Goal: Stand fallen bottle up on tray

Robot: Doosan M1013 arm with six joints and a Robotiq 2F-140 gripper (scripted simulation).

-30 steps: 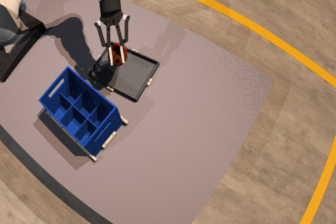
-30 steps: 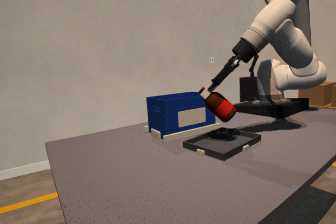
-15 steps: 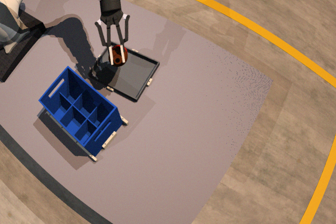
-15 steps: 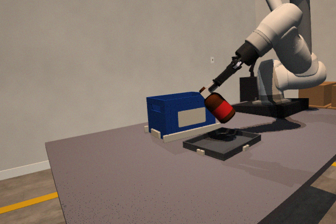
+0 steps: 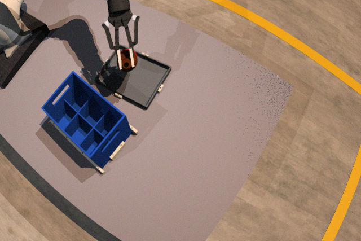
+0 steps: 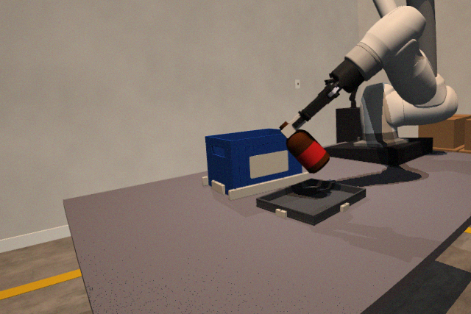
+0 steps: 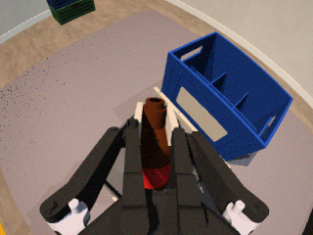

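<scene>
Now: the bottle 5 cm below my hand, 2 cm behind it and 1 cm to the left of it. Also, from my hand: dark tray 20 cm below, 4 cm behind, 3 cm to the left; then blue crate 23 cm to the right, 13 cm below.
</scene>
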